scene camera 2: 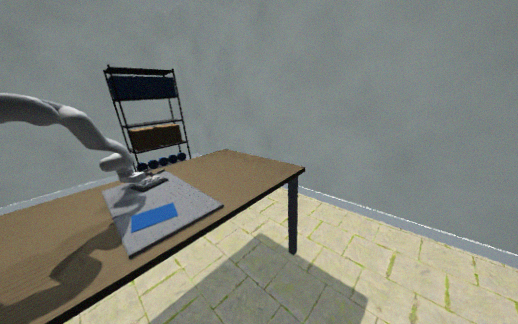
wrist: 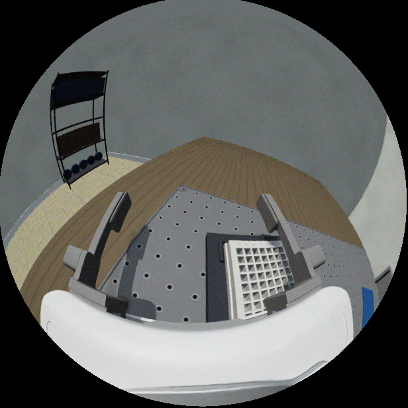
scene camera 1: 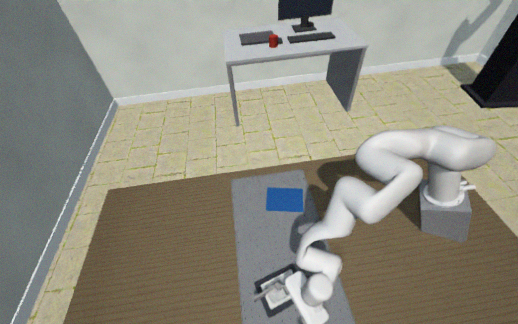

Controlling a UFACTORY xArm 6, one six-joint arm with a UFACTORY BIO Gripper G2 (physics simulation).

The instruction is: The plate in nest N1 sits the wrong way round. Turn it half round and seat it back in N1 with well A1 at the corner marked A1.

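Note:
The white plate (scene camera 1: 276, 298) (wrist: 260, 274) with its grid of square wells lies in the dark nest (scene camera 1: 274, 274) (wrist: 215, 280) on the grey perforated board (scene camera 1: 250, 225) (scene camera 2: 195, 202) (wrist: 172, 235). My gripper (wrist: 194, 196) is open and empty, low over the board. In the wrist view its right finger overlaps the plate's right side and its left finger is well to the left of the nest, so the fingers are not centred on the plate. The hand hides the plate's near end. The A1 mark and well A1 cannot be made out.
A flat blue rectangle (scene camera 1: 285, 199) (scene camera 2: 154, 217) (wrist: 367, 305) lies on the board, apart from the nest. The board lies on the brown wooden table (scene camera 1: 165, 240) (scene camera 2: 250, 167) (wrist: 210, 160). A shelf rack (scene camera 2: 140, 71) stands beyond the table. A desk (scene camera 1: 295, 55) stands by the wall.

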